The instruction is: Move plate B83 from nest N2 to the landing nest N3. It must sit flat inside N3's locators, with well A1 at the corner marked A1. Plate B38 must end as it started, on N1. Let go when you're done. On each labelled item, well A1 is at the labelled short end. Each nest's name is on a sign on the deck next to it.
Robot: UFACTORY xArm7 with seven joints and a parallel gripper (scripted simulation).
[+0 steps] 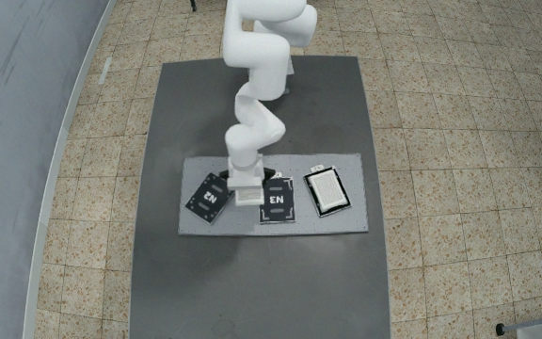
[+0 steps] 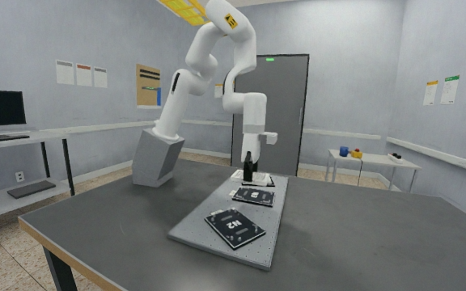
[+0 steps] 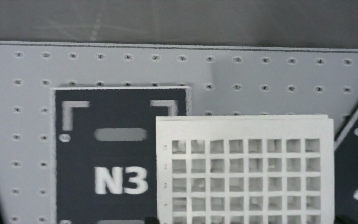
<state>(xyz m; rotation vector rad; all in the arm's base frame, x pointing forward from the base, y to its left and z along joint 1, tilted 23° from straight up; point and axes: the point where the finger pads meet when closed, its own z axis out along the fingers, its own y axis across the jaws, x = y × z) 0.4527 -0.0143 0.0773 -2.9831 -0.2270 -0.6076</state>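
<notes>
The black nest N3 lies 1 cm behind my hand, 8 cm to the left of it and 13 cm below it. From my hand the other things lie so: nest N1 (6 cm behind, 25 cm to the left, 13 cm below); then black nest N2 (1 cm ahead, 15 cm to the right, 13 cm below).
</notes>
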